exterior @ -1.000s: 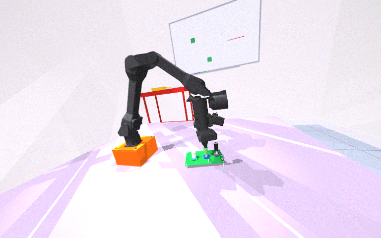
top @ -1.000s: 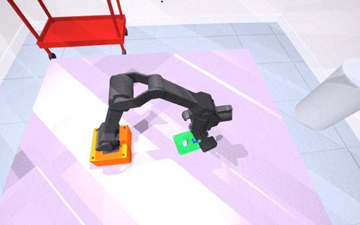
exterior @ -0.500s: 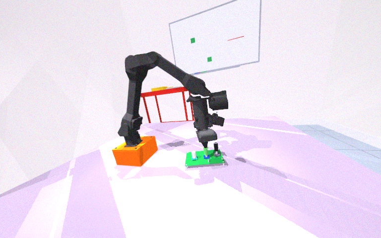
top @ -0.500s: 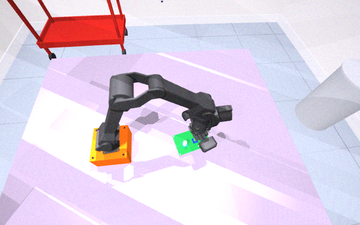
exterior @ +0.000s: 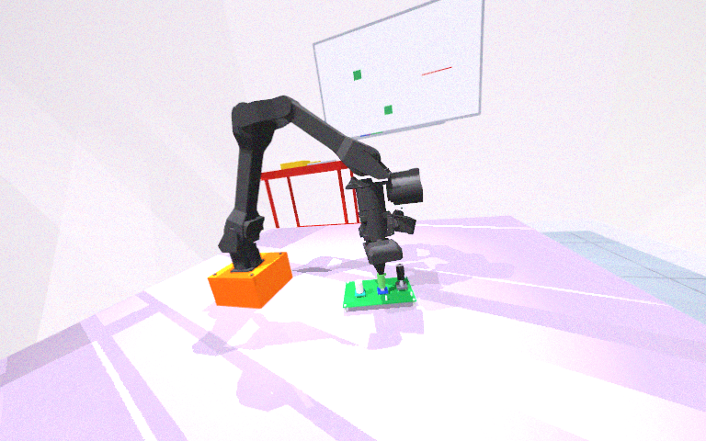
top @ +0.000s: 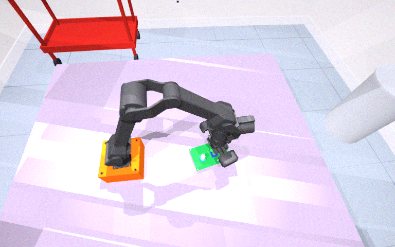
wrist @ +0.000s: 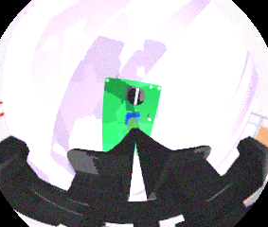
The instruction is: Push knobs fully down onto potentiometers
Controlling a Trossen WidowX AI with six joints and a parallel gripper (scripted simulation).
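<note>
Right now my gripper tip is 40 mm short of the black knob and 10 mm to the right of it. The rest, counted from my gripper tip: light green knob: 10 mm below.
</note>
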